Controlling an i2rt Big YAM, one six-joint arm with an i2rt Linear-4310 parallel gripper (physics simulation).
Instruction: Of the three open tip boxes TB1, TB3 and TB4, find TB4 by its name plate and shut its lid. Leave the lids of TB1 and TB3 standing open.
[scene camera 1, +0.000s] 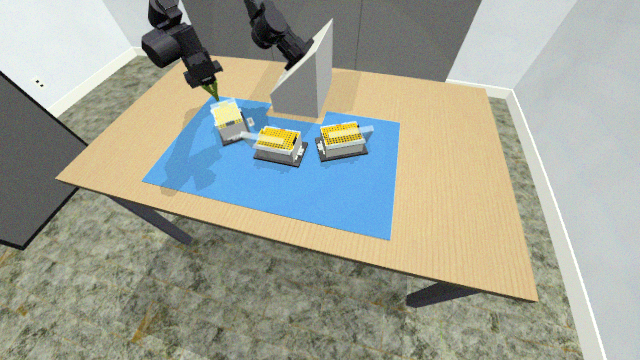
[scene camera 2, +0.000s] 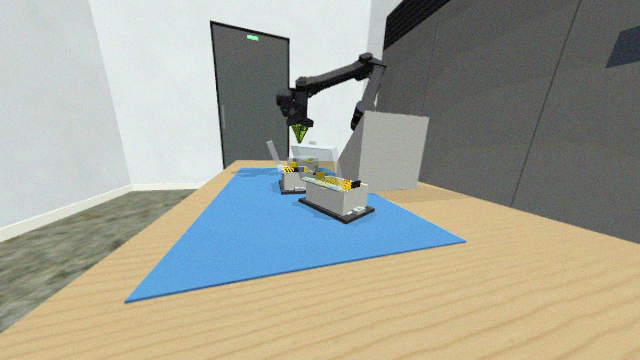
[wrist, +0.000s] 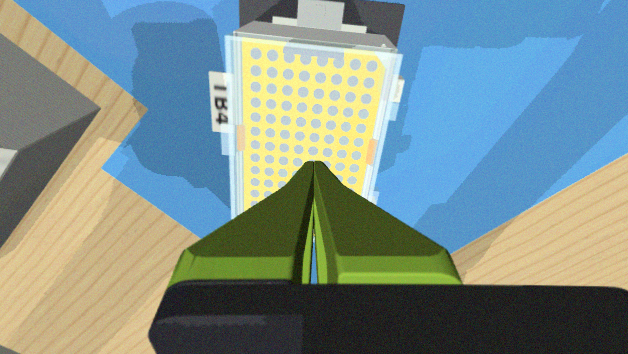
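Where they show: gripper, fingertip midpoint: (scene camera 1: 218, 100) (scene camera 2: 299, 143) (wrist: 313, 175); arm's base at its link origin: (scene camera 1: 300, 56) (scene camera 2: 378, 141).
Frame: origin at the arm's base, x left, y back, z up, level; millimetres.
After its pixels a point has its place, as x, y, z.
TB4 (scene camera 1: 232, 133) @(-128, -309, -134) (wrist: 310, 35) @(-121, -301, -115), read from its name plate (wrist: 218, 102) @(-120, -212, -158), is the left box. Its clear lid (scene camera 1: 227, 110) @(-162, -260, -83) (wrist: 300, 100) @(-140, -282, -83) lies over the yellow rack; whether it is fully seated I cannot tell. My gripper (scene camera 1: 217, 100) @(-155, -284, -24) (scene camera 2: 299, 142) @(-155, -284, -24) (wrist: 313, 175) @(-155, -284, -24) is shut and empty, its tips over the lid's rear part in the wrist view; contact is unclear. The middle box (scene camera 1: 277, 145) @(108, -381, -32) (scene camera 2: 295, 180) @(114, -305, -125) and the right box (scene camera 1: 342, 145) @(254, -277, -81) (scene camera 2: 330, 197) @(274, -234, -123) have lids standing open; their plates are not readable.
The boxes stand on a blue mat (scene camera 1: 300, 195) @(184, -432, -161) (scene camera 2: 250, 240) @(363, -378, -161) on the wooden table (scene camera 1: 450, 200) @(590, -291, -164) (scene camera 2: 350, 310) @(488, -260, -164). A tall grey panel (scene camera 1: 300, 90) @(48, -115, -52) (scene camera 2: 392, 150) @(89, 7, -28) stands behind them, close to the arm (scene camera 1: 200, 60) @(-99, -327, 135) (scene camera 2: 335, 80) @(-252, -118, 266) and to the right of TB4 in scene camera 1.
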